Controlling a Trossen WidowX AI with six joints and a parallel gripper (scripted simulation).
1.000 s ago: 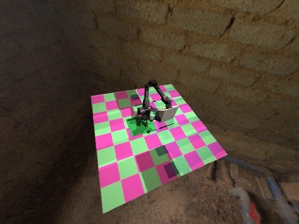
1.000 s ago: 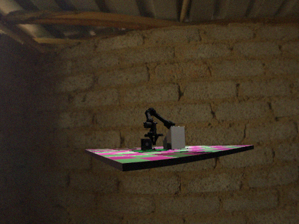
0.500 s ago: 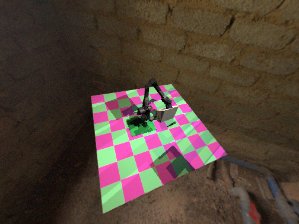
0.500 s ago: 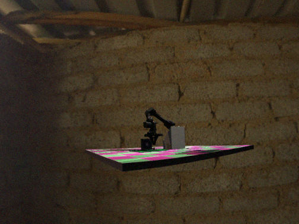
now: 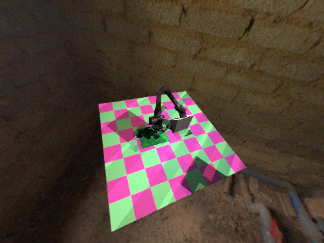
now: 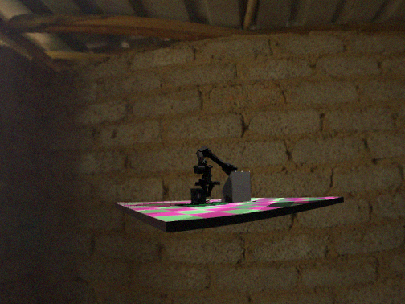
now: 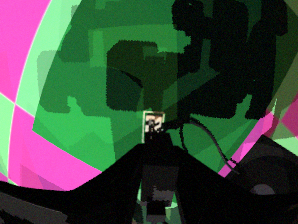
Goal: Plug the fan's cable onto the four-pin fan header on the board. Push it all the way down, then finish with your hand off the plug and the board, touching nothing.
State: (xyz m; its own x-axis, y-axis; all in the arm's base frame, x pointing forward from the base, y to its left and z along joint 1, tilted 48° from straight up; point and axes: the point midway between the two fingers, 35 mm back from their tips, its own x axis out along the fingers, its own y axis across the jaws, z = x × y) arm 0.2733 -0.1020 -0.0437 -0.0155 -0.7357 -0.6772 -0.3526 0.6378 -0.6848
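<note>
Right now the green board is 8 cm below my gripper tip and 6 cm ahead of it. Also, from my gripper tip: dark plug 1 cm behind, 1 cm above; black fan 14 cm to the right, 2 cm behind.
</note>
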